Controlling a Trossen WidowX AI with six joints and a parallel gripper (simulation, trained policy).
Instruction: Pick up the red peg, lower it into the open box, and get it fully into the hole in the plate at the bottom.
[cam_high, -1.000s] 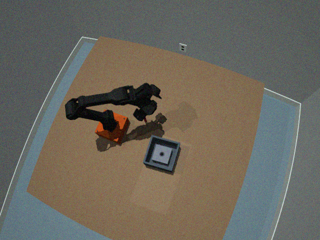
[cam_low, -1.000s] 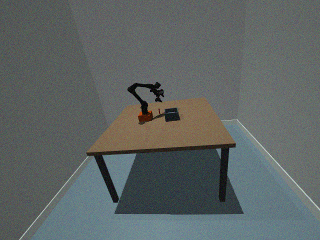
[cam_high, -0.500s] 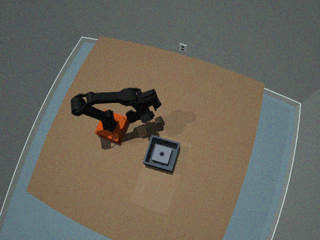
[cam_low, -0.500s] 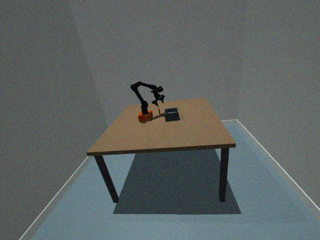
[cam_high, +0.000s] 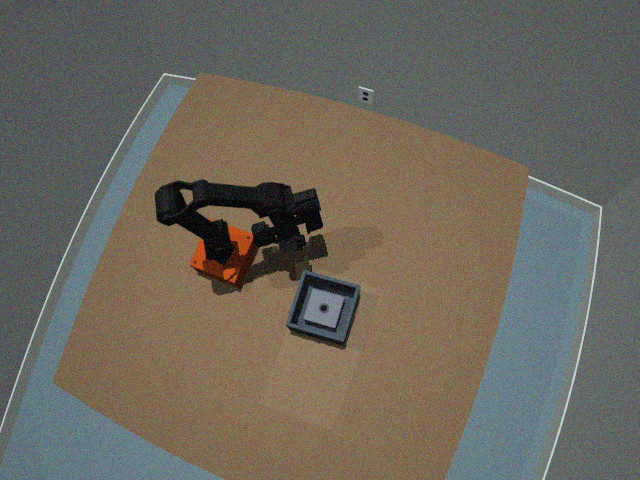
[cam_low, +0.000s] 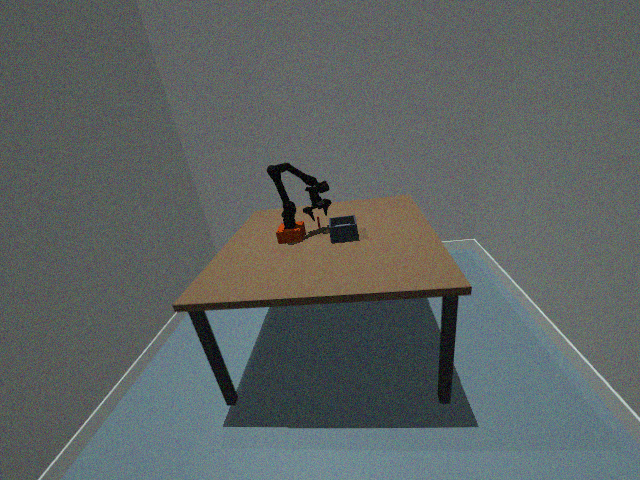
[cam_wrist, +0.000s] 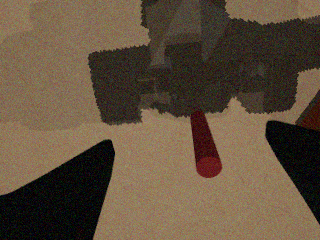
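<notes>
Now: gripper tip 2 cm past the red peg and 3 cm above it. From my gripper tip the other things lie so: plate (17 cm ahead, 14 cm to the right, 2 cm below); grey box (17 cm ahead, 14 cm to the right, 4 cm below).
</notes>
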